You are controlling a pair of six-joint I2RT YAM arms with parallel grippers.
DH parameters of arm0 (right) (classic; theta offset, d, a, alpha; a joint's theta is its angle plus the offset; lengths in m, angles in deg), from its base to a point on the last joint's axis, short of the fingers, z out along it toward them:
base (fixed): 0 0 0 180
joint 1: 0 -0.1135 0.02 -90
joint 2: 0 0 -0.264 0
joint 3: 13.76 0 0.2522 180
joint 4: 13.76 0 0.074 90
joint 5: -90 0 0 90
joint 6: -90 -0.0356 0 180
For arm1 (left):
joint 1: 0 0.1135 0.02 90
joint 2: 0 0 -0.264 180
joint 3: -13.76 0 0.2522 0
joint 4: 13.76 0 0.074 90
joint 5: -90 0 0 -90
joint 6: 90 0.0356 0 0
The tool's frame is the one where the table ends.
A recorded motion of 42 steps. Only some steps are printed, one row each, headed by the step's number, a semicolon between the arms.
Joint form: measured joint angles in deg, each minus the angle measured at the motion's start. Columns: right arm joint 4, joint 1, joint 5, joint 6, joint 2, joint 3; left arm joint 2, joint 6, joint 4, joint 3, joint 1, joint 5.
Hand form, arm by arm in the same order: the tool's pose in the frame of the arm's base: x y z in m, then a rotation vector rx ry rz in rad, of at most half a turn. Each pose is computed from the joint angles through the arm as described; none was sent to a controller.
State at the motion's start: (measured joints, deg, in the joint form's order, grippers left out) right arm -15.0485 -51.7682 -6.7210 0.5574 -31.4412 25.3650; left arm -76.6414 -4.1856 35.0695 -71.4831 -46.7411 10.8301
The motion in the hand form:
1: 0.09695 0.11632 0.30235 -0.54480 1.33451 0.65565; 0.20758 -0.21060 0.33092 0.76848 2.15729 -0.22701
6: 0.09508 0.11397 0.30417 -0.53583 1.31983 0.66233; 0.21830 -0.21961 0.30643 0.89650 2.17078 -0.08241
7: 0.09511 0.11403 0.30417 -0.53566 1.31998 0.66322; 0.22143 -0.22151 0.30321 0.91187 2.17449 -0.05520
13: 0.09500 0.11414 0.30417 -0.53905 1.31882 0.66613; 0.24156 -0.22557 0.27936 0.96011 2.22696 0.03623
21: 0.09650 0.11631 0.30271 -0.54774 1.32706 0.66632; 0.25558 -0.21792 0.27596 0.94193 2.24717 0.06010
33: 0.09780 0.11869 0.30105 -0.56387 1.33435 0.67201; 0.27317 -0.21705 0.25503 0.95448 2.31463 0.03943
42: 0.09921 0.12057 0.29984 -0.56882 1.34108 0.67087; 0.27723 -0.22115 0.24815 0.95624 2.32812 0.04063
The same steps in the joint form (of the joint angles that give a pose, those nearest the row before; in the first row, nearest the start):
1: -0.02 0.00 0.00 0.00 0.44 -0.11; -1.09 1.66 -0.04 0.28 0.00 0.26
6: -0.18 0.00 0.02 -0.11 1.35 -0.20; -5.16 7.89 -0.39 1.18 0.00 2.95
7: -0.20 0.00 0.05 -0.15 1.33 -0.20; -6.16 8.76 -0.26 0.83 0.11 3.58
13: -0.20 0.00 0.28 -0.15 1.33 -0.20; -11.39 11.54 -0.46 0.24 2.08 4.44
21: -0.39 0.00 0.54 -0.15 0.52 -0.20; -12.74 12.79 -0.61 -0.46 4.74 3.91
33: -0.50 0.00 1.29 -0.15 -0.29 -0.20; -16.94 13.05 -1.16 -0.90 7.08 0.92
42: -0.79 0.00 1.38 -0.15 -1.03 -0.20; -18.62 12.70 -1.62 -1.33 6.99 0.87

